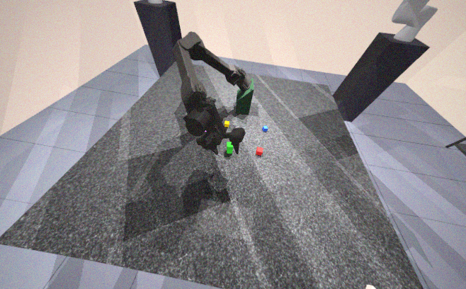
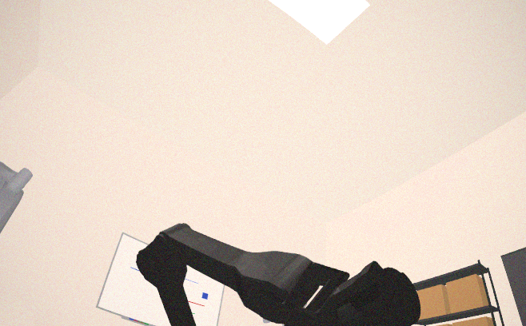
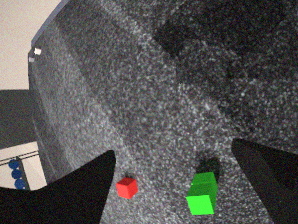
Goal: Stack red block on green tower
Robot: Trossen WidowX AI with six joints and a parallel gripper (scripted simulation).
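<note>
Now: the red block 130 mm to the left of my gripper tip, 120 mm behind it and 90 mm below it. From my gripper tip the other things lie so: small blue block 290 mm behind, 140 mm to the left, 90 mm below; purple block 130 mm to the right, 120 mm behind, 80 mm below; small yellow block 250 mm behind, 90 mm below, 70 mm to the right.
</note>
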